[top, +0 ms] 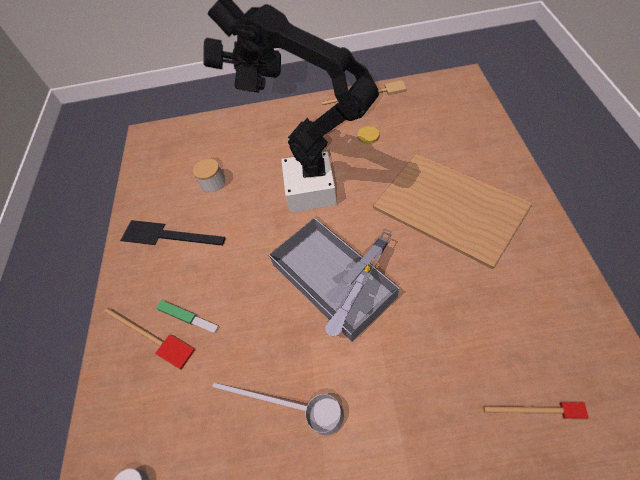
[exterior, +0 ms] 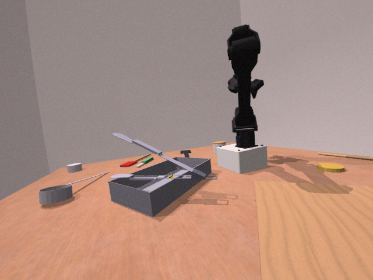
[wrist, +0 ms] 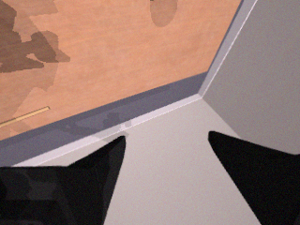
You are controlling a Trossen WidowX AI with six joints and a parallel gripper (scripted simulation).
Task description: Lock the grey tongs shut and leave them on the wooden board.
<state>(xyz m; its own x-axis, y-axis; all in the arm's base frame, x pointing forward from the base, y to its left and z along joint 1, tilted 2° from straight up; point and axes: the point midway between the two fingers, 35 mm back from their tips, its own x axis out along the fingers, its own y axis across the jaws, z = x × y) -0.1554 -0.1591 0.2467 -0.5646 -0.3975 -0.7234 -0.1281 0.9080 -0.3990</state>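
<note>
My gripper tip is 49 cm short of the roasting tin, 19 cm to the right of it and 29 cm above it. From my gripper tip the other things lie so: black spatula: 29 cm ahead, 29 cm to the right, 31 cm below; green-handled tool: 56 cm ahead, 18 cm to the right, 31 cm below; yellow disc: 2 cm behind, 35 cm to the left, 30 cm below.
</note>
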